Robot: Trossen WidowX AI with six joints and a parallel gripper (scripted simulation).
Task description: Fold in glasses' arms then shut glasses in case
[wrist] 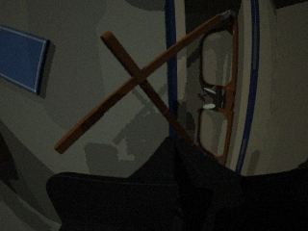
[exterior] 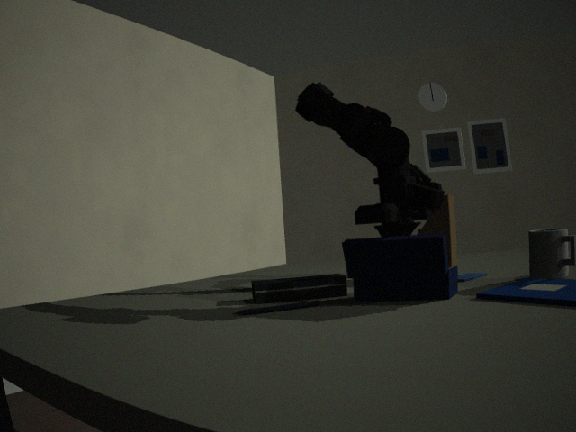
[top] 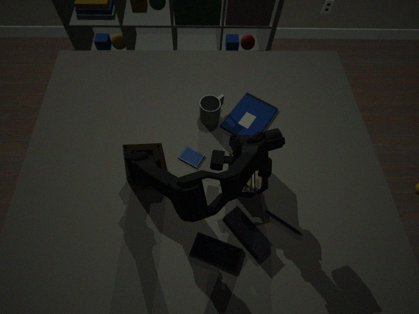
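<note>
The blue glasses case lies 6 cm ahead of my hand, 2 cm to the left of it and 4 cm below it. Round my hand: long dark box: 1 cm ahead, 19 cm to the right, 6 cm below; small blue card: 15 cm behind, 10 cm to the left, 8 cm below; glasses case lid: 8 cm ahead, 1 cm to the left, 1 cm below.
</note>
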